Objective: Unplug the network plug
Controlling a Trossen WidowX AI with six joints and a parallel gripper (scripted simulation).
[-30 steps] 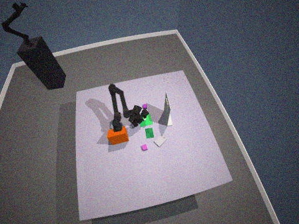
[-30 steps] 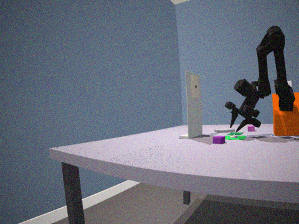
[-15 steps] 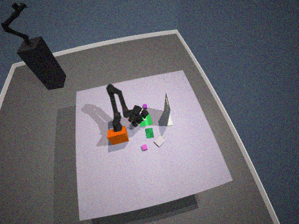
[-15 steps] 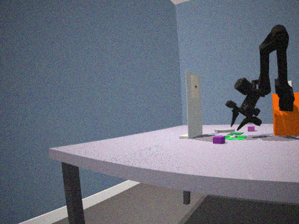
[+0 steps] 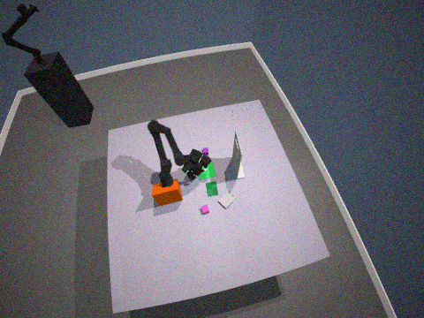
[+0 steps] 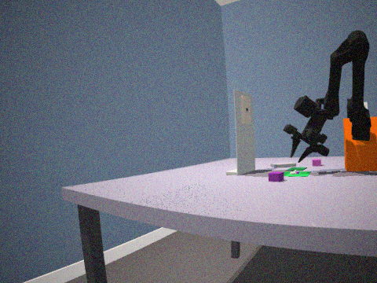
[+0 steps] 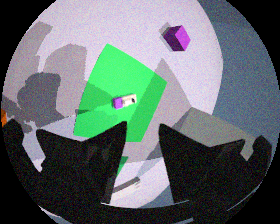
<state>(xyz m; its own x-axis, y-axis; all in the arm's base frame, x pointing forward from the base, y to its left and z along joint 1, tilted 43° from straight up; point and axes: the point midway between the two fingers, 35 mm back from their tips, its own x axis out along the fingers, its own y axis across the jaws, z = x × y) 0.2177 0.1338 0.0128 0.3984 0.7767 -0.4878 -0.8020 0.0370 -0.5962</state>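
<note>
The purple plug lies 10 mm to the left of my gripper tip and 40 mm below it. The rest, counted from my gripper tip: upright white panel (210 mm ahead, 100 mm above); then green marked square (10 mm to the left, 50 mm below).
</note>
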